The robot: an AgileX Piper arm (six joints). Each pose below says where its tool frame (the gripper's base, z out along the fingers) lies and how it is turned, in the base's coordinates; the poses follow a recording.
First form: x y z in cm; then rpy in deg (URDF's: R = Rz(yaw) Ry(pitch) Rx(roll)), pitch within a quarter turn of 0, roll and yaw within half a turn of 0.
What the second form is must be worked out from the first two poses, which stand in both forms.
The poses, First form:
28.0 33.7 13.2 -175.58 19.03 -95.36
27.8 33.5 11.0 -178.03 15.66 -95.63
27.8 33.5 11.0 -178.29 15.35 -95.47
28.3 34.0 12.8 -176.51 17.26 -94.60
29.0 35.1 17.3 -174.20 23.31 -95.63
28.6 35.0 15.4 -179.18 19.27 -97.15
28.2 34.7 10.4 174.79 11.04 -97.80
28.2 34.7 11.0 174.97 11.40 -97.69
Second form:
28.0 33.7 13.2 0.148 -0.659 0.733 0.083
27.8 33.5 11.0 0.112 -0.663 0.736 0.079
27.8 33.5 11.0 0.109 -0.665 0.735 0.079
28.3 34.0 12.8 0.131 -0.667 0.729 0.080
29.0 35.1 17.3 0.183 -0.649 0.732 0.099
28.6 35.0 15.4 0.130 -0.651 0.740 0.105
28.2 34.7 10.4 0.043 -0.657 0.746 0.097
28.2 34.7 11.0 0.046 -0.657 0.746 0.098

